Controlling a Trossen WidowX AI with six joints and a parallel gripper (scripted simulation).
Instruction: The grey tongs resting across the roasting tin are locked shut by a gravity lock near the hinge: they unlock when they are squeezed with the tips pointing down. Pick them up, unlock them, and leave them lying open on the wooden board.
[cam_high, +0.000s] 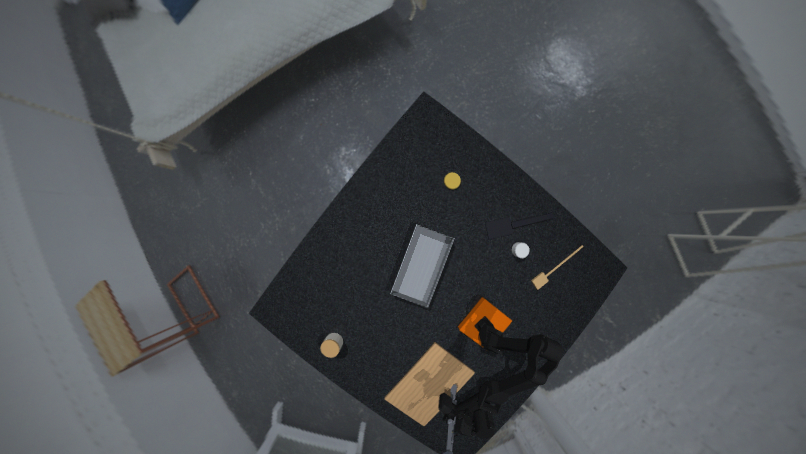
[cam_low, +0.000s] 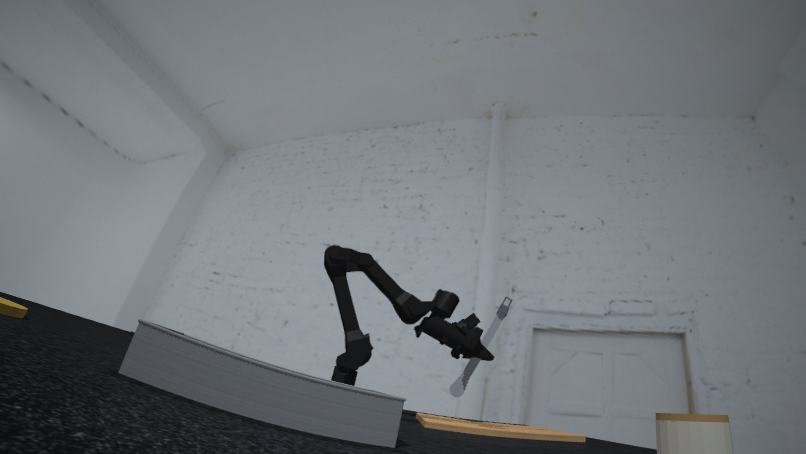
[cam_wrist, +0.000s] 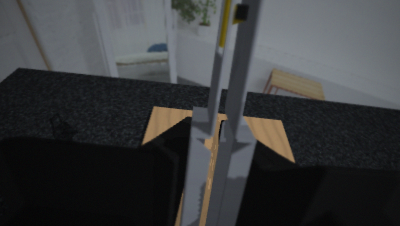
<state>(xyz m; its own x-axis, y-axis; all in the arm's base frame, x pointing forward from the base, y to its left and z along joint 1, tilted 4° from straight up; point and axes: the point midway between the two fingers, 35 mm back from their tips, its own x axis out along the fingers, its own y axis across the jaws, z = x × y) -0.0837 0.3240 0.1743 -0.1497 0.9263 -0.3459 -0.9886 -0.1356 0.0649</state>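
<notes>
Right now my gripper tip is 40 mm short of the wooden board, 20 mm to the right of it and 180 mm above it. The rest, counted from my gripper tip: pale block: 490 mm ahead, 180 mm to the left, 150 mm below; white cylinder: 230 mm ahead, 700 mm to the right, 170 mm below; grey roasting tin: 480 mm ahead, 340 mm to the right, 160 mm below.
</notes>
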